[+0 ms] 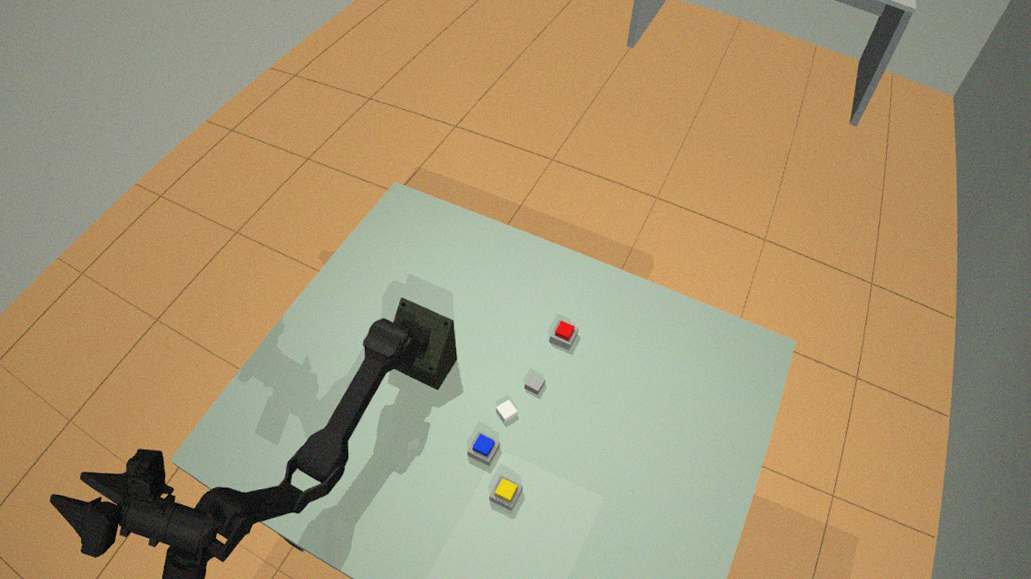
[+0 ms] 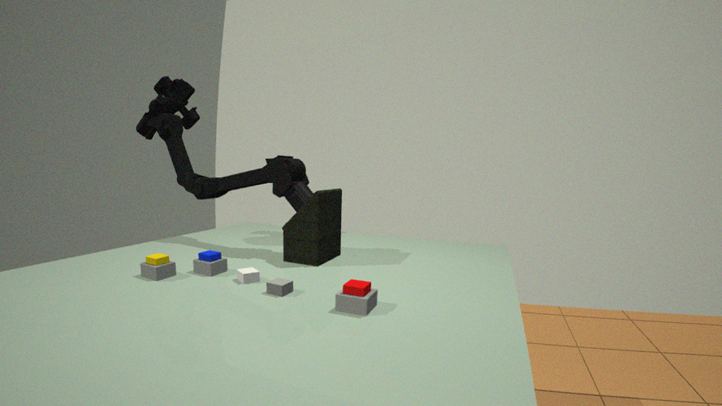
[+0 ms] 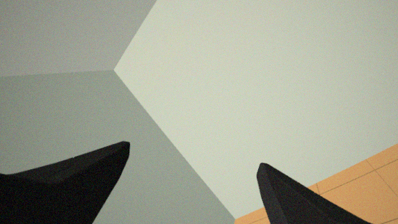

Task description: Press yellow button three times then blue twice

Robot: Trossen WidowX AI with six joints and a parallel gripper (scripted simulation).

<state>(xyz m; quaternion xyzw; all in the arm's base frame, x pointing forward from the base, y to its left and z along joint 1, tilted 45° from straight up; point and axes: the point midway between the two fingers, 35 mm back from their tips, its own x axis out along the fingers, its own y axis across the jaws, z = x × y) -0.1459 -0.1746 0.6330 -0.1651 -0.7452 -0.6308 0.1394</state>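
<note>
My gripper tip is 480 mm short of the yellow button, 400 mm to the right of it and 410 mm above it. The rest, counted from my gripper tip: grey block: 440 mm ahead, 640 mm to the left, 430 mm below; then blue button: 400 mm ahead, 460 mm to the left, 410 mm below; then white block: 410 mm ahead, 560 mm to the left, 430 mm below.
</note>
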